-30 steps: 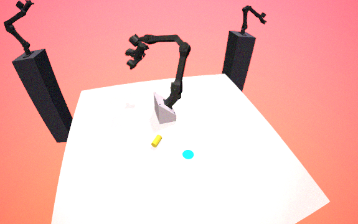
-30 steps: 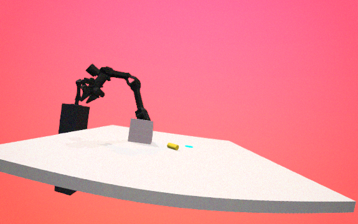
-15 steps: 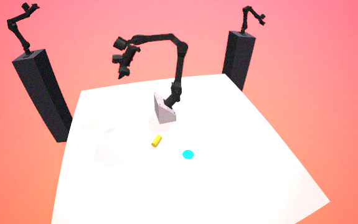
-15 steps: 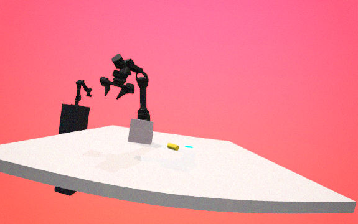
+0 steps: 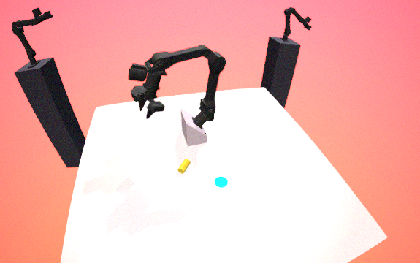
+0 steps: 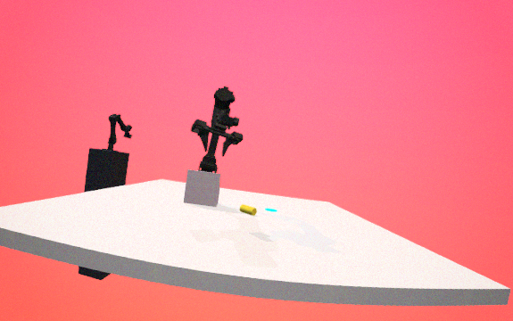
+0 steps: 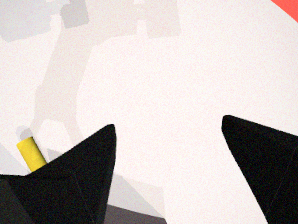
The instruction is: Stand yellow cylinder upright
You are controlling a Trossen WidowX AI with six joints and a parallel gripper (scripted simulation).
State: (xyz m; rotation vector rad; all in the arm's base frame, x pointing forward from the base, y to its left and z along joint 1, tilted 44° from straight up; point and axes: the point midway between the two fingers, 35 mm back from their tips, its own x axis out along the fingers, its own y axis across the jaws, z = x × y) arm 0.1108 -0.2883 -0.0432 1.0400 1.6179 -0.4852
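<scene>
Now: the yellow cylinder 140 mm ahead of my gripper tip, 160 mm to the left of it and 210 mm below it. Also, from my gripper tip: cyan circle 240 mm ahead, 310 mm to the left, 230 mm below.
</scene>
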